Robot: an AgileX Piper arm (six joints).
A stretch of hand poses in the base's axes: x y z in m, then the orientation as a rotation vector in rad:
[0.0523, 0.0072, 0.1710, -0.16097, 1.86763, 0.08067]
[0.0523, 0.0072, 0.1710, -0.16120, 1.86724, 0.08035]
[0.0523, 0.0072, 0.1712, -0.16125, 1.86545, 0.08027]
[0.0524, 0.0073, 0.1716, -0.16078, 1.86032, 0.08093]
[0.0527, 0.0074, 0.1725, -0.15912, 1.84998, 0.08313]
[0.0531, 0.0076, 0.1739, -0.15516, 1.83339, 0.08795]
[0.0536, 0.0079, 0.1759, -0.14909, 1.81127, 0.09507]
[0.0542, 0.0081, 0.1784, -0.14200, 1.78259, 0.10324]
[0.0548, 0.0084, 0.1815, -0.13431, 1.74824, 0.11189]
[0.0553, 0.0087, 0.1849, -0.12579, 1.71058, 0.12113]
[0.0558, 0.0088, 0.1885, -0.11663, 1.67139, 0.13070]
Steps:
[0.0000, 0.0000, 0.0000, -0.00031, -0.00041, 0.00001]
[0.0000, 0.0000, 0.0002, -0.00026, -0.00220, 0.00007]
[0.0001, 0.0001, 0.0006, 0.00080, -0.00726, 0.00028]
[0.0004, 0.0002, 0.0015, 0.00391, -0.01739, 0.00066]
[0.0008, 0.0004, 0.0029, 0.01048, -0.03356, 0.00102]
[0.0013, 0.0007, 0.0049, 0.02018, -0.05504, 0.00132]
[0.0019, 0.0009, 0.0074, 0.03168, -0.08293, 0.00172]
[0.0025, 0.0012, 0.0105, 0.04436, -0.11640, 0.00219]
[0.0030, 0.0015, 0.0139, 0.05825, -0.15306, 0.00255]
[0.0035, 0.0016, 0.0175, 0.07296, -0.19117, 0.00272]

